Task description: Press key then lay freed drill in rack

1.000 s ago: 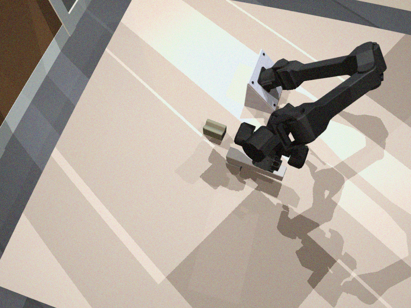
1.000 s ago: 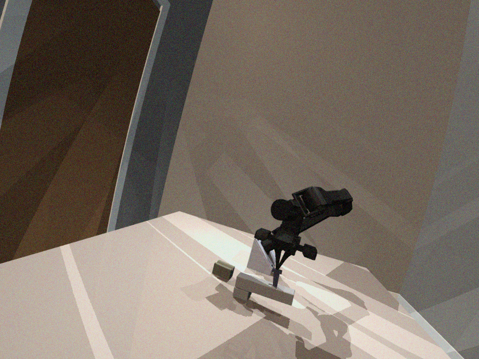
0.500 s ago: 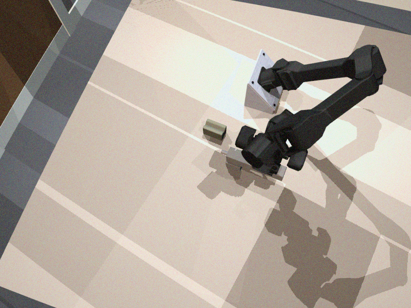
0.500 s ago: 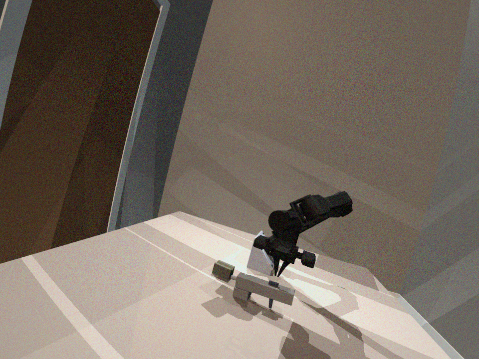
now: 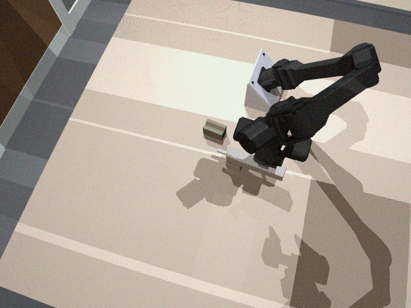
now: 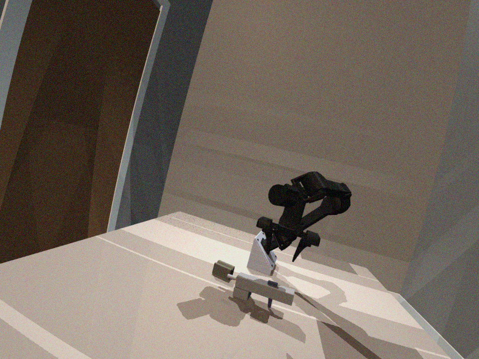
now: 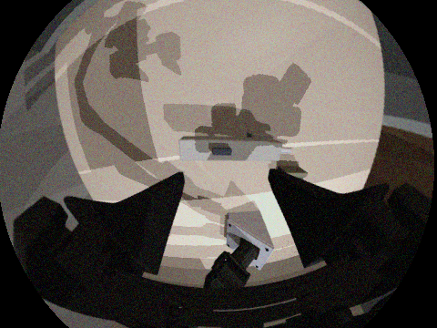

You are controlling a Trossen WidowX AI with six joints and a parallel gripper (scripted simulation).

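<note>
Right now my gripper tip is 120 mm above the drill, 80 mm to the left of it and 10 mm past it. The rest, counted from my gripper tip: olive rack: 180 mm to the right, 150 mm below, 100 mm behind; then grey block: 120 mm below, 20 mm to the right, 10 mm behind; then dark blue key: 120 mm below.
</note>
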